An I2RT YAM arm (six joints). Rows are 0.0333 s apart.
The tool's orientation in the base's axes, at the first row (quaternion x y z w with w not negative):
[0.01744, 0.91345, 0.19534, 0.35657]
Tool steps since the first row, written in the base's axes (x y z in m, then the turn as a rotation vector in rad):
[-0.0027, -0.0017, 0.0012, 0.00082, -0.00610, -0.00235]
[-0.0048, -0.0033, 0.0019, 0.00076, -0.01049, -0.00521]
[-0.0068, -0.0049, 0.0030, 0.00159, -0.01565, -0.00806]
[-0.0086, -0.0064, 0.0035, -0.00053, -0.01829, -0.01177]
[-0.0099, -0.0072, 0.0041, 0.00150, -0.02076, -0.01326]
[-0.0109, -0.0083, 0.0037, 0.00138, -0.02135, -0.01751]
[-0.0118, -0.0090, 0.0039, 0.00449, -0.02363, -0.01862]
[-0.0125, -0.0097, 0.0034, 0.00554, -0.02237, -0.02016]
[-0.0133, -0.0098, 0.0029, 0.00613, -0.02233, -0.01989]
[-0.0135, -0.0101, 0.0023, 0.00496, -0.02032, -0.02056]
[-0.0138, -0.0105, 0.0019, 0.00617, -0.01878, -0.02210]
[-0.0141, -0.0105, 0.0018, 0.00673, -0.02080, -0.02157]
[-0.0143, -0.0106, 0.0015, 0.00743, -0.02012, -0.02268]
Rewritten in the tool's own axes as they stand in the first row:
[0.0009, -0.0008, -0.0032, -0.00014, -0.00659, 0.00001]
[0.0018, -0.0018, -0.0056, 0.00100, -0.01169, 0.00037]
[0.0023, -0.0027, -0.0082, 0.00133, -0.01759, 0.00105]
[0.0031, -0.0037, -0.0102, 0.00485, -0.02117, 0.00123]
[0.0035, -0.0041, -0.0117, 0.00388, -0.02422, 0.00271]
[0.0043, -0.0051, -0.0125, 0.00660, -0.02632, 0.00528]
[0.0047, -0.0056, -0.0135, 0.00461, -0.02917, 0.00728]
[0.0055, -0.0064, -0.0138, 0.00504, -0.02869, 0.00944]
[0.0064, -0.0065, -0.0141, 0.00443, -0.02862, 0.00966]
[0.0068, -0.0070, -0.0139, 0.00608, -0.02688, 0.01003]
[0.0073, -0.0075, -0.0140, 0.00643, -0.02616, 0.01239]
[0.0075, -0.0075, -0.0141, 0.00533, -0.02789, 0.01170]
[0.0079, -0.0077, -0.0141, 0.00564, -0.02775, 0.01314]

